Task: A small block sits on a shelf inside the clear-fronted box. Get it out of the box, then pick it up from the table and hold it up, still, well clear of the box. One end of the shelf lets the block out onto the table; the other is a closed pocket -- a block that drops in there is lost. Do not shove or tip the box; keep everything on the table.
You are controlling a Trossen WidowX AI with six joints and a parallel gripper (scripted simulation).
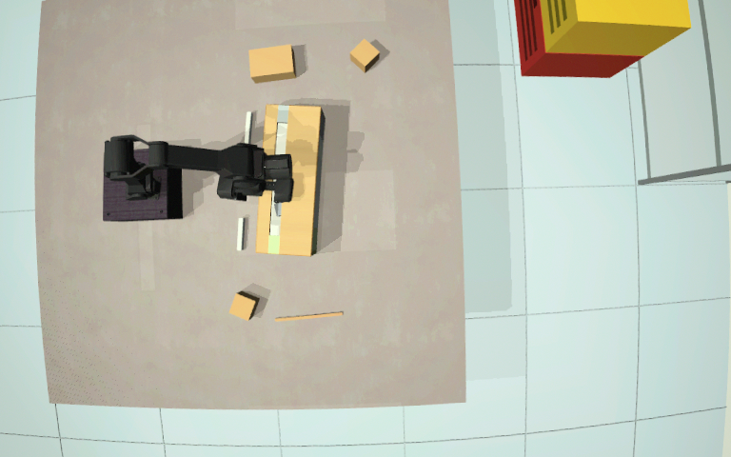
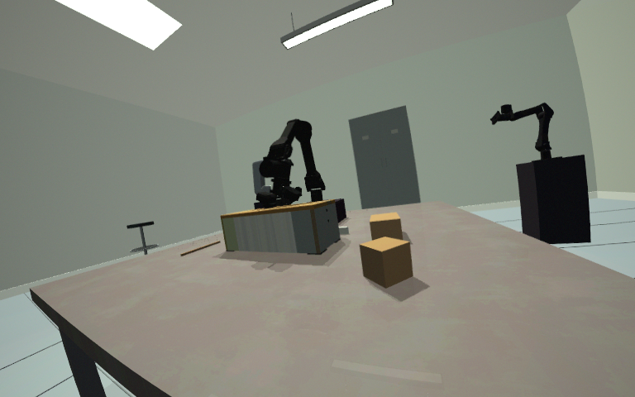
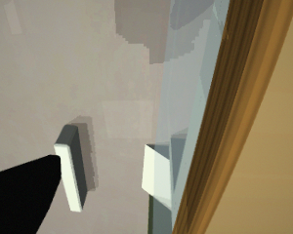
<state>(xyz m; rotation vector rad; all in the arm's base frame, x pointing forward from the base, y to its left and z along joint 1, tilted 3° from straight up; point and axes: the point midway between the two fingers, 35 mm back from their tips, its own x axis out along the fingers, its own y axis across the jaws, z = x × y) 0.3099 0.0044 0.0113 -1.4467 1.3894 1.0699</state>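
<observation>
Now: the grey block 6 cm ahead of my gripper tip and 2 cm to the right of it. Also, from my gripper tip: thin stick (31 cm to the right, 15 cm ahead, 8 cm below); tan slab (39 cm to the left, 6 cm below, 3 cm behind).
</observation>
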